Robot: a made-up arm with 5 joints. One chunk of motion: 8 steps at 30 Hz.
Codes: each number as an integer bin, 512 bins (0 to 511) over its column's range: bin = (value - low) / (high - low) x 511, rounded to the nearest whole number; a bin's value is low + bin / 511 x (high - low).
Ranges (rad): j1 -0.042..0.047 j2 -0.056..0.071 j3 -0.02..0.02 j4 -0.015..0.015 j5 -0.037..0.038
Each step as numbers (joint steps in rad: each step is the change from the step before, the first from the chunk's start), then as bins.
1 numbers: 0.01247 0.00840 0.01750 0.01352 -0.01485
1 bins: 313 259 479 486 151
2 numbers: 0.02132 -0.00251 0.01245 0.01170 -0.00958
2 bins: 364 215 415 455 187
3 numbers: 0.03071 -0.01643 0.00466 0.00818 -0.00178
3 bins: 417 159 315 395 240
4 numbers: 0.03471 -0.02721 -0.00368 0.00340 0.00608
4 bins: 440 116 208 313 294
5 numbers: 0.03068 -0.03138 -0.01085 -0.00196 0.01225
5 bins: 417 99 117 222 336
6 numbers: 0.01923 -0.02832 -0.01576 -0.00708 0.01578
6 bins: 352 111 54 135 360
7 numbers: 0.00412 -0.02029 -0.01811 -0.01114 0.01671
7 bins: 265 144 24 66 366
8 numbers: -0.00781 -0.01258 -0.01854 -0.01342 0.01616
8 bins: 196 175 19 27 362
